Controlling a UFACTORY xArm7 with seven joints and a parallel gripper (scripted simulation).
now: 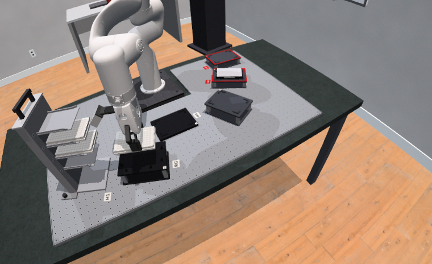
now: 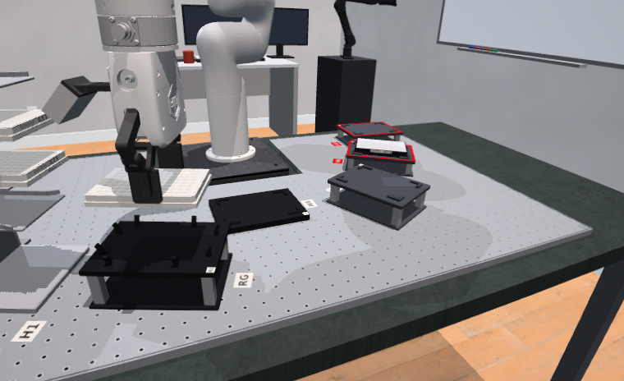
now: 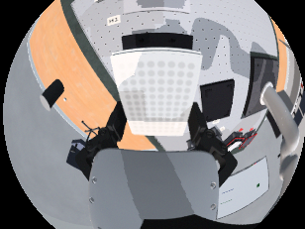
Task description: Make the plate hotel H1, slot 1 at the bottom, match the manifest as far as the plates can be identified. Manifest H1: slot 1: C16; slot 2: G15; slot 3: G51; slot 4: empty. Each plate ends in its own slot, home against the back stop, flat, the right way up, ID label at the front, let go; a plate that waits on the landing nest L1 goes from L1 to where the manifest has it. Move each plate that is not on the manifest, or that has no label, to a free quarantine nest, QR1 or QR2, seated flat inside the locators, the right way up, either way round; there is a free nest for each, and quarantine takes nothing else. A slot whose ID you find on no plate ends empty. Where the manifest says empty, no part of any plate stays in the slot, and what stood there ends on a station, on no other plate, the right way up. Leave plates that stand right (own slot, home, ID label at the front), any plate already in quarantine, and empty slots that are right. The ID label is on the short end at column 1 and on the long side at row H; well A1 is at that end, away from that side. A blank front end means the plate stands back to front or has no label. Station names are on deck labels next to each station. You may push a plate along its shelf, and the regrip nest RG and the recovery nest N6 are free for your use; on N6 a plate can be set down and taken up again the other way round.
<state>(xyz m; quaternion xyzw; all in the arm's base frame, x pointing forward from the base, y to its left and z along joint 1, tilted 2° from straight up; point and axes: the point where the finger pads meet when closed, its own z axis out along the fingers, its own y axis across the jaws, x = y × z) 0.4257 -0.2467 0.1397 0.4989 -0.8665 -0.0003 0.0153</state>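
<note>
Now: hand 100 mm above the black regrip nest RG and 10 mm to the left of it. The rest, counted from my hand: deck label H1: 180 mm to the right, 160 mm below, 10 mm ahead; then flat black nest N6: 180 mm to the left, 150 mm below, 120 mm behind; then RG deck label: 160 mm below, 80 mm to the left, 50 mm ahead.
</note>
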